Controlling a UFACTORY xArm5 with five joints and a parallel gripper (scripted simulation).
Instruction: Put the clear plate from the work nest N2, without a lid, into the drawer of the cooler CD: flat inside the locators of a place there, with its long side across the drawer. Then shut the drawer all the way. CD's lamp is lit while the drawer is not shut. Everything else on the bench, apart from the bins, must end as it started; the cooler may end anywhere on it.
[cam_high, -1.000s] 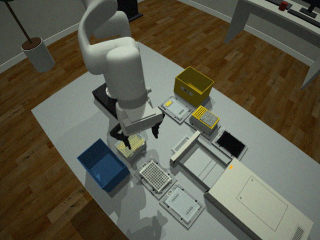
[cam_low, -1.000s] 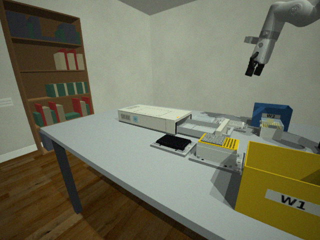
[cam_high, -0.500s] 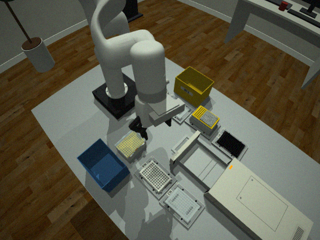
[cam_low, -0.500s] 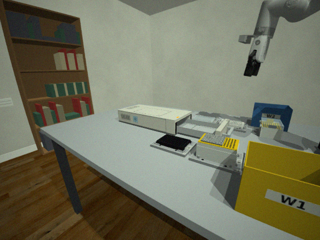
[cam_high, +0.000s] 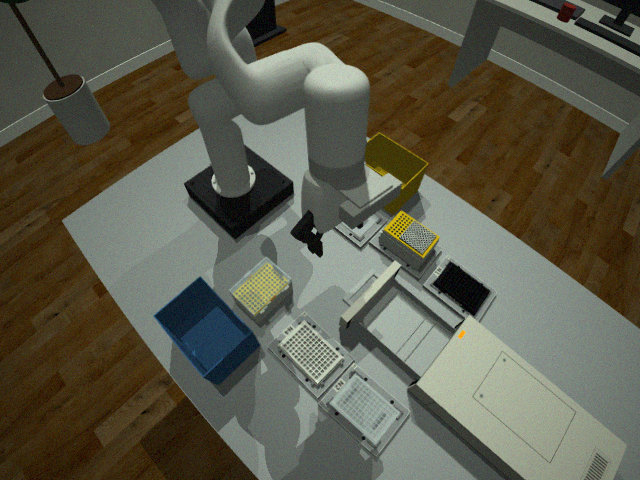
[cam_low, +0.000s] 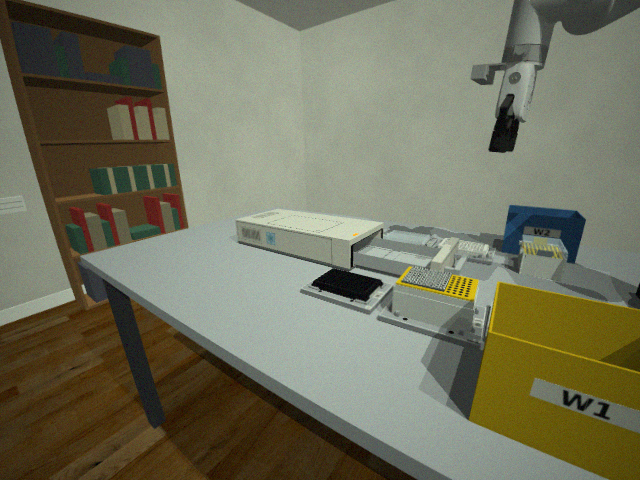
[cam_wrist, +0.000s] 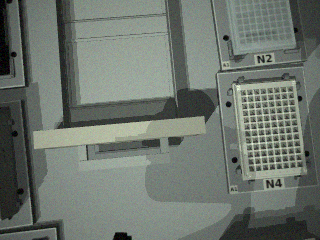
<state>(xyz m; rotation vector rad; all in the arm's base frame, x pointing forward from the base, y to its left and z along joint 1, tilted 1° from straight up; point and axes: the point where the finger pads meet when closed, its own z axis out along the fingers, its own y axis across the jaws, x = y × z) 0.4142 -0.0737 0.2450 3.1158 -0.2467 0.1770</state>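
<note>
My gripper is now 23 cm short of the clear plate, 15 cm to the left of it and 28 cm above it. The rest, counted from my hand: tip box: 6 cm ahead, 24 cm to the left, 24 cm below; then drawer: 20 cm ahead, 5 cm to the left, 26 cm below; then white plate: 6 cm ahead, 13 cm to the right, 28 cm below.
</note>
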